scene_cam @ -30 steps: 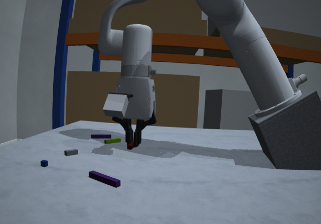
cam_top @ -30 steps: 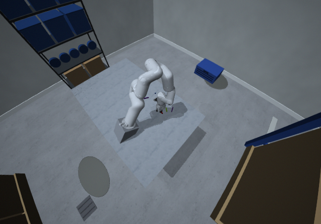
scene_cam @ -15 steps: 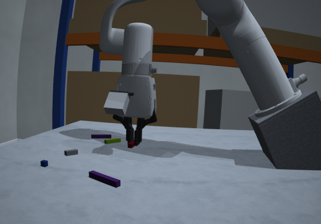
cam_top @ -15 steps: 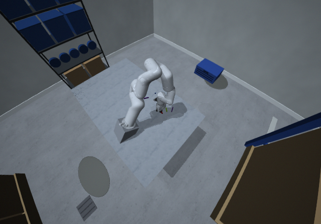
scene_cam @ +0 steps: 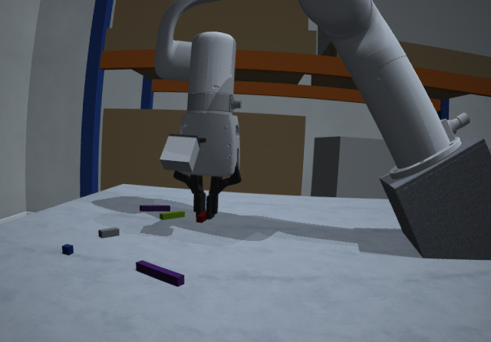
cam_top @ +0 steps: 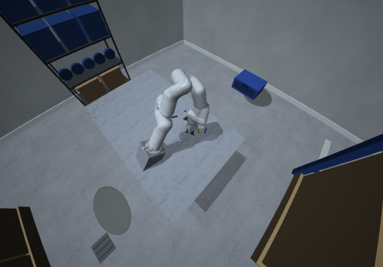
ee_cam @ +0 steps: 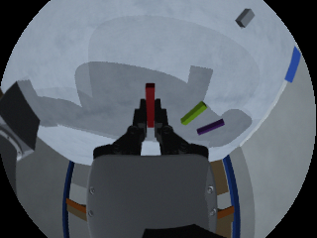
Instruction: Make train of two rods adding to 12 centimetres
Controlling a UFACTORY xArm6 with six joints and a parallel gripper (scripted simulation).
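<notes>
Right now my hand is 60 mm short of the lime rod, 30 mm to the left of it and 30 mm above it. The rest, counted from my hand: red rod: 20 mm below; small blue rod: 140 mm ahead, 220 mm to the left, 30 mm below; grey rod: 120 mm ahead, 130 mm to the left, 30 mm below.
</notes>
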